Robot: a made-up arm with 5 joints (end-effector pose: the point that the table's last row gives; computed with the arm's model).
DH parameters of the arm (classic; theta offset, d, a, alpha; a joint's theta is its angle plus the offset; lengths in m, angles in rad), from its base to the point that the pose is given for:
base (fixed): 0 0.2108 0.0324 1.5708
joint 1: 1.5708 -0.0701 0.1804 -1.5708
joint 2: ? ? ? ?
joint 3: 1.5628 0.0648 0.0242 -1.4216
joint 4: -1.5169 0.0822 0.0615 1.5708
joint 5: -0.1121 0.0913 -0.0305 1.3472
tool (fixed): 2.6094 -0.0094 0 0
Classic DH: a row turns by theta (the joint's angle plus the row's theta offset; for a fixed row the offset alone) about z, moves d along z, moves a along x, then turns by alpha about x.
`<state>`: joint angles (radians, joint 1 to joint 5).
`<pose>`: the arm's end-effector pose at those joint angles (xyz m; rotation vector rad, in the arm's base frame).
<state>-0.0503 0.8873 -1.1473 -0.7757 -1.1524</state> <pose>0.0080 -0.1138 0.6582 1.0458 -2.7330 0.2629</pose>
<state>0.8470 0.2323 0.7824 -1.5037 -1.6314</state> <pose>-0.0151 -0.1650 0.4526 2.0049 -0.7486 0.1528</pose>
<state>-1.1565 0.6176 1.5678 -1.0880 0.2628</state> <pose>0.3146 -0.0548 0.2072 0.6987 -0.5523 -2.0772</pose>
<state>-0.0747 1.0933 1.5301 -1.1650 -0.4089</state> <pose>0.1923 -0.0058 0.5064 1.4719 -0.6727 -0.8311</pose>
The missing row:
joint 2: 1.4214 -0.0208 -0.1921 1.6241
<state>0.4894 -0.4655 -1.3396 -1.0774 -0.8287</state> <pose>-0.0593 -0.1823 0.2166 -0.4931 1.7250 1.3924</pose>
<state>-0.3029 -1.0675 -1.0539 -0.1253 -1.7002</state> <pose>-0.0034 -0.1787 0.1709 -1.4717 2.2700 1.5798</pose>
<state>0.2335 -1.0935 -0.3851 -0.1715 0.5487</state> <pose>0.1051 -0.1106 0.1658 0.1930 0.4118 1.0495</pose>
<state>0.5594 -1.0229 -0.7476 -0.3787 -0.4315</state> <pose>0.0801 -0.1367 0.1499 -0.6863 0.9539 1.0230</pose>
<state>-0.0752 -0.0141 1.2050 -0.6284 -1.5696</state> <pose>0.2098 -0.0892 0.4410 2.8749 0.2770 -0.0604</pose>
